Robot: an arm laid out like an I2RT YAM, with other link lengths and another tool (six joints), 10 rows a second.
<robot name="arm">
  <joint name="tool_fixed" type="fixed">
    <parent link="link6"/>
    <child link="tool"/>
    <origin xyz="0.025 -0.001 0.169" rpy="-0.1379 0 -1.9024"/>
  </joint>
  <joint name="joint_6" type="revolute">
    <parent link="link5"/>
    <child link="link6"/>
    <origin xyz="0.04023 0 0.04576" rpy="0 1.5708 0"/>
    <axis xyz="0 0 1"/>
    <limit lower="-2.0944" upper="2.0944"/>
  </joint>
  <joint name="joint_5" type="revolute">
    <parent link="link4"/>
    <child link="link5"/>
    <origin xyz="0.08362 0.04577 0.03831" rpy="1.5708 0 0"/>
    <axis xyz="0 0 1"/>
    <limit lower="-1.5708" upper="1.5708"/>
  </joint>
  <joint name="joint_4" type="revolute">
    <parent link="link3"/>
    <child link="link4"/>
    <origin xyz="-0.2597 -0.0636 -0.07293" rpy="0 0 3.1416"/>
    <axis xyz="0 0 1"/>
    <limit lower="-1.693" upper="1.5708"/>
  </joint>
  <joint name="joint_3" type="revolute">
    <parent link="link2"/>
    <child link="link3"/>
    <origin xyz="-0.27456 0 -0.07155" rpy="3.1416 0 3.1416"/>
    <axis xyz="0 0 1"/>
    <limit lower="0" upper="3.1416"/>
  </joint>
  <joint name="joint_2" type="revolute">
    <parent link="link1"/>
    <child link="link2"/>
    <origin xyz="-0.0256 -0.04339 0.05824" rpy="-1.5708 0 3.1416"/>
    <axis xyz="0 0 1"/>
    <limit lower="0" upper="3.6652"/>
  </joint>
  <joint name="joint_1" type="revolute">
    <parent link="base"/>
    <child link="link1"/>
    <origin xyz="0 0 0.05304" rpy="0 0 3.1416"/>
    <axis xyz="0 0 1"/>
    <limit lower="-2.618" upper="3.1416"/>
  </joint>
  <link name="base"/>
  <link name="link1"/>
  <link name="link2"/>
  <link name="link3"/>
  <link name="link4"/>
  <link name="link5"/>
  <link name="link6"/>
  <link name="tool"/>
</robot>
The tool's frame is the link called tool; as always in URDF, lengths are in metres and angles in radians.
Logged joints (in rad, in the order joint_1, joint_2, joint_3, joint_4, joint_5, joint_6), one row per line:
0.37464 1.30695 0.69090 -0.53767 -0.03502 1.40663
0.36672 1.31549 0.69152 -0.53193 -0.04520 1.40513
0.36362 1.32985 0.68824 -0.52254 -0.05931 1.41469
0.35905 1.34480 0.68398 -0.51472 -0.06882 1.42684
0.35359 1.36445 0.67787 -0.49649 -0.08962 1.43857
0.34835 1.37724 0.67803 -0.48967 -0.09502 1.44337
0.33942 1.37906 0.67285 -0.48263 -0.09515 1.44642
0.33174 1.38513 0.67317 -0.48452 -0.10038 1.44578
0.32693 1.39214 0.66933 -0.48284 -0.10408 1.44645
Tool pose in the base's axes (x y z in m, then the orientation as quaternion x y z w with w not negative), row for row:
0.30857 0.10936 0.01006 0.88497 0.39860 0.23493 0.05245
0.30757 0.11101 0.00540 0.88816 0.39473 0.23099 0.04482
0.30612 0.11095 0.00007 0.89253 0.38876 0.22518 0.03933
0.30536 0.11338 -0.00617 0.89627 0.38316 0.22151 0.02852
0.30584 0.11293 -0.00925 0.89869 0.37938 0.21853 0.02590
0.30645 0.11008 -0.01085 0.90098 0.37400 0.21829 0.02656
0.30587 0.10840 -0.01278 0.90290 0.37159 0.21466 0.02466
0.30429 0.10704 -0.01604 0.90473 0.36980 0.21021 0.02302
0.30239 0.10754 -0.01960 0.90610 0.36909 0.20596 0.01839
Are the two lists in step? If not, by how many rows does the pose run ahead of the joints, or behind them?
The pose runs 1 row ahead of the joints: the pose in row i belongs to the joints in row i + 1.
